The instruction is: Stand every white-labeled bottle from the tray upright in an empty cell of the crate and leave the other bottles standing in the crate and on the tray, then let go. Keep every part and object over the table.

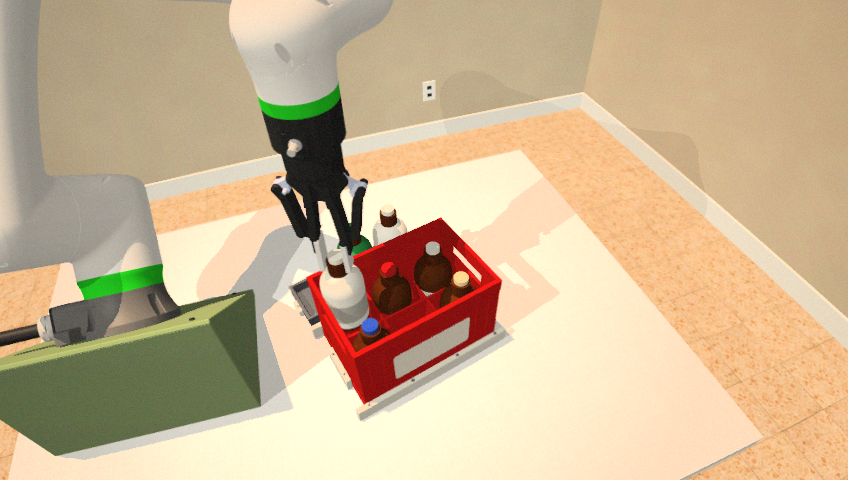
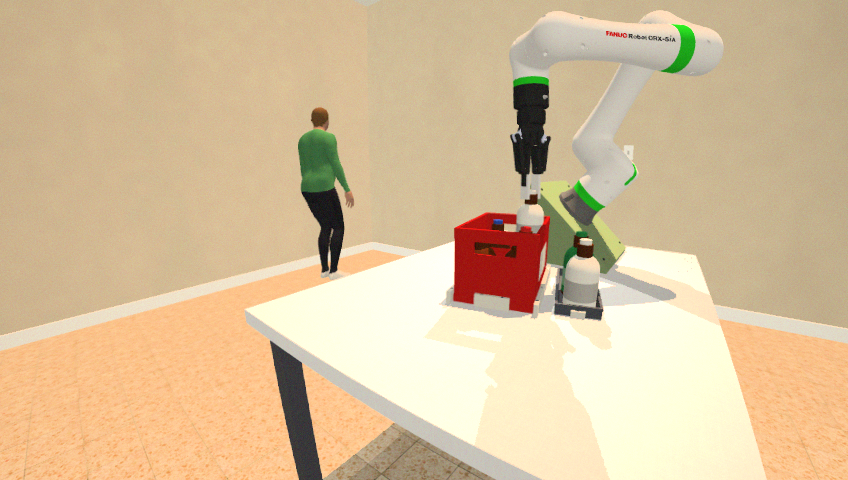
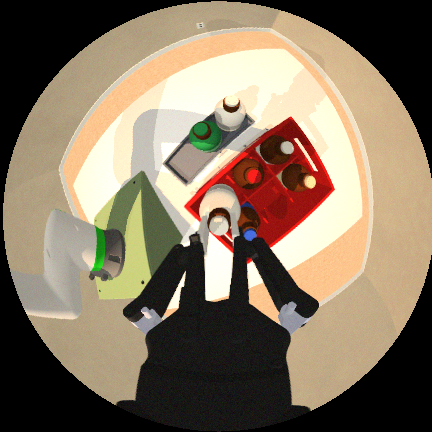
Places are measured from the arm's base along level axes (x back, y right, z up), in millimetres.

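Where they show: gripper, fingertip midpoint: (image 1: 337,265) (image 2: 530,198) (image 3: 218,221); arm's base, origin of the base link: (image 1: 134,326) (image 2: 574,209) (image 3: 112,252).
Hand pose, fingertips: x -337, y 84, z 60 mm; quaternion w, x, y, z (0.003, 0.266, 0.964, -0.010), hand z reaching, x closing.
Each offset is from my fingertips to the top centre of the thing. "pt": to the spot under its first point. Level surfaces: height alone.
My gripper (image 1: 334,259) (image 2: 530,195) (image 3: 218,221) is shut on the neck of a white bottle {dz +23, dx -1, dy -2 mm} (image 1: 343,294) (image 2: 529,216) (image 3: 219,198) with a greyish-white cap. It is upright, partly inside a corner cell of the red crate {dz -51, dx -91, dy -31 mm} (image 1: 373,375) (image 2: 493,276), its top above the rim. Another white bottle {dz -66, dx -150, dy -162 mm} (image 1: 389,230) (image 2: 581,272) (image 3: 229,118) stands on the dark tray {pt dz -221, dx +61, dy -139 mm} (image 1: 304,302) (image 3: 186,162) beside a green bottle {dz -66, dx -65, dy -146 mm} (image 1: 355,245) (image 3: 205,140). Brown bottles with red {dz -63, dx -89, dy -13 mm} (image 1: 392,295), silver-white {dz -63, dx -181, dy -24 mm} (image 1: 432,270), cream {dz -63, dx -191, dy +64 mm} (image 1: 455,293) and blue {dz -63, dx -15, dy +84 mm} (image 1: 370,327) caps stand in the crate.
The blue-capped bottle is right beside the held bottle. A crate cell between the blue-capped and cream-capped bottles looks empty. The green robot base (image 1: 136,380) (image 2: 562,223) (image 3: 122,260) stands near the crate. A person (image 2: 319,160) stands beyond the table {dz -226 mm} (image 2: 392,356).
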